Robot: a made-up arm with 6 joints.
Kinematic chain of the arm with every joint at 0, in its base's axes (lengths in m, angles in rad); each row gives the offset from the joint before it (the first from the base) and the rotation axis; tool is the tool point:
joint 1: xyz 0 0 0.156 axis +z
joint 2: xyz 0 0.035 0 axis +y
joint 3: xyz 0 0 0.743 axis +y
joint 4: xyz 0 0 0.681 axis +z
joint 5: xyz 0 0 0 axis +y
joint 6: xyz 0 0 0.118 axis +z
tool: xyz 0 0 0
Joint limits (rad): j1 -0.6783..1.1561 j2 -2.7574..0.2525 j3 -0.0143..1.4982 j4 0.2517..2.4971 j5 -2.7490..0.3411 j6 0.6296..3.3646
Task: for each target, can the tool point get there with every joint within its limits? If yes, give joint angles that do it. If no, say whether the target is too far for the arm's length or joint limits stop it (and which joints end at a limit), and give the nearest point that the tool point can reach.
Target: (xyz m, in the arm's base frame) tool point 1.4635 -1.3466 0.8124
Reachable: no: too far | nearest point 0.7764 -0.6029 0.8475 | short by 1.013 m
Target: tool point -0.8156 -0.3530 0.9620
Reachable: yes | joints 0.4466 -1.5434 1.3606 1.5137 -0.0092 1.5559
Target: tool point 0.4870 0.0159 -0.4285
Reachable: no: joint limits stop it (at a limit: joint 1, joint 2, joint 3) | nearest point -0.1682 -0.4165 -1.0916 | short by 1.028 m
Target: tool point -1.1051 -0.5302 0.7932
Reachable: yes | joints 0.4056 -1.2110 0.1462 2.2675 -1.8814 1.2949
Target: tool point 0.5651 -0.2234 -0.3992
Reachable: no: joint limits stop it (at a limit: joint 1, joint 2, joint 3) | nearest point -0.1599 -0.4410 -1.0883 | short by 1.024 m
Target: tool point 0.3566 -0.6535 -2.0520
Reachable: no: too far | nearest point -0.1782 -0.4865 -1.2640 | short by 0.967 m
